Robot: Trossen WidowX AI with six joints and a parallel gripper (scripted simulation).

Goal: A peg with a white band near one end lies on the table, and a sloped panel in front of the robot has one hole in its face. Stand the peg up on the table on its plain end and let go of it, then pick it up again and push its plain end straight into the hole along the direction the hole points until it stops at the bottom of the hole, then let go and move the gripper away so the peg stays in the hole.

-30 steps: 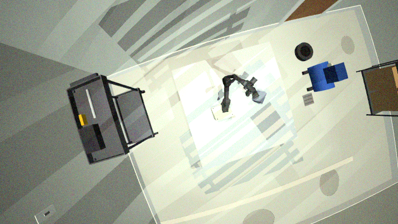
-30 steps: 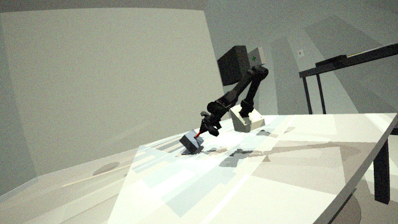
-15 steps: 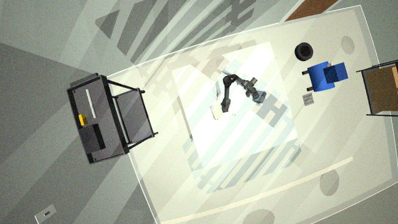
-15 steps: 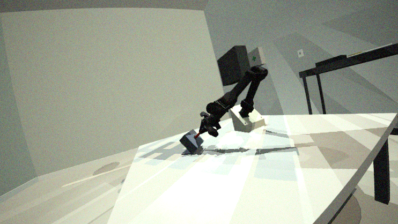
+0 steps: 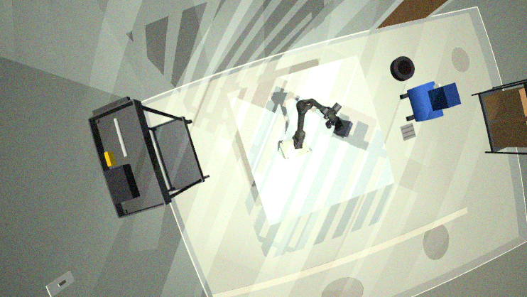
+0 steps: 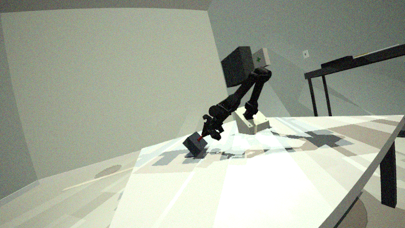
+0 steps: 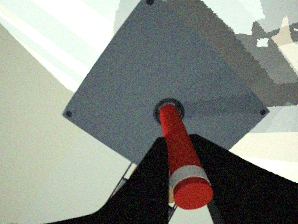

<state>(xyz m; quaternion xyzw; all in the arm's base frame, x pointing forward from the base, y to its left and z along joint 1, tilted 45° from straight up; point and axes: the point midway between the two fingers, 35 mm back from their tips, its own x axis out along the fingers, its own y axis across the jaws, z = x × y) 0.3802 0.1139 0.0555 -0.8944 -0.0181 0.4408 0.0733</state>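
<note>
My gripper tip is now 40 mm short of the sloped panel, 40 mm above it and 30 mm to the left of it. Round my gripper tip: red peg: 10 mm to the left, 10 mm behind, 10 mm above.
</note>
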